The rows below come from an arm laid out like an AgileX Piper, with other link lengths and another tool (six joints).
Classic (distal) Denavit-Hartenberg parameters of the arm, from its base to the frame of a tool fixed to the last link. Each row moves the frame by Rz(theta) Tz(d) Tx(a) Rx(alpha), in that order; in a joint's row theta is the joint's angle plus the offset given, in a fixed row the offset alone. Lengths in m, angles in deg.
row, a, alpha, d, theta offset
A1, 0, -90, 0.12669, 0
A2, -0.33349, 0, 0, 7.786
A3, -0.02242, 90, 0, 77.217
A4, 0, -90, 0.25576, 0
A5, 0, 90, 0, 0
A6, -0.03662, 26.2, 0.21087, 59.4
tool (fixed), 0, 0, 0.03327, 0
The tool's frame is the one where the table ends.
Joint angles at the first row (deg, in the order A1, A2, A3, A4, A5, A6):
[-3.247 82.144 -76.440 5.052 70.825 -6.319]
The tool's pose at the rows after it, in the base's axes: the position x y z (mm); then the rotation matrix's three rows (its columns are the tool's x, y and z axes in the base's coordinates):
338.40, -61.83, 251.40; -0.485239, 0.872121, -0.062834; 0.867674, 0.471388, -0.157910; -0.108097, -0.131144, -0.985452
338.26, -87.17, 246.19; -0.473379, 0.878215, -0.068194; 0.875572, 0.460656, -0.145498; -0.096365, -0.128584, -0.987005
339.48, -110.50, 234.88; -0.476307, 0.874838, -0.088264; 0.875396, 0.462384, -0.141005; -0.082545, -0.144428, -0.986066
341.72, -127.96, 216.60; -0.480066, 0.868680, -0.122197; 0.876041, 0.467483, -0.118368; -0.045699, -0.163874, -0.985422
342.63, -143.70, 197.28; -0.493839, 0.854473, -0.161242; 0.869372, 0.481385, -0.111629; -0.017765, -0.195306, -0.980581
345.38, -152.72, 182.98; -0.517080, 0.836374, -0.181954; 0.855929, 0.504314, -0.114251; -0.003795, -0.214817, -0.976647
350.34, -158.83, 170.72; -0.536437, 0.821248, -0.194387; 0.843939, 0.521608, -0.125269; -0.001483, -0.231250, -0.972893
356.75, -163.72, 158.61; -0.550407, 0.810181, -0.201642; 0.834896, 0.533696, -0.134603; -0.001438, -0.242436, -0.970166
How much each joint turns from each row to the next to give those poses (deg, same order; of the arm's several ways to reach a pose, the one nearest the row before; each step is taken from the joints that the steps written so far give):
[-5.460 0.124 0.000 1.967 0.000 -3.259]
[-5.761 1.030 0.001 2.249 -0.001 -5.318]
[-4.634 2.130 -0.103 1.338 0.001 -5.046]
[-3.586 3.077 -0.002 1.500 0.000 -4.018]
[-2.459 3.122 0.002 0.158 -0.062 -3.444]
[-1.161 2.327 -0.001 -0.061 -0.464 -2.861]
[-0.238 2.008 -0.001 -0.505 -1.083 -1.686]
[0.000 1.982 0.002 -0.374 -1.459 -1.162]

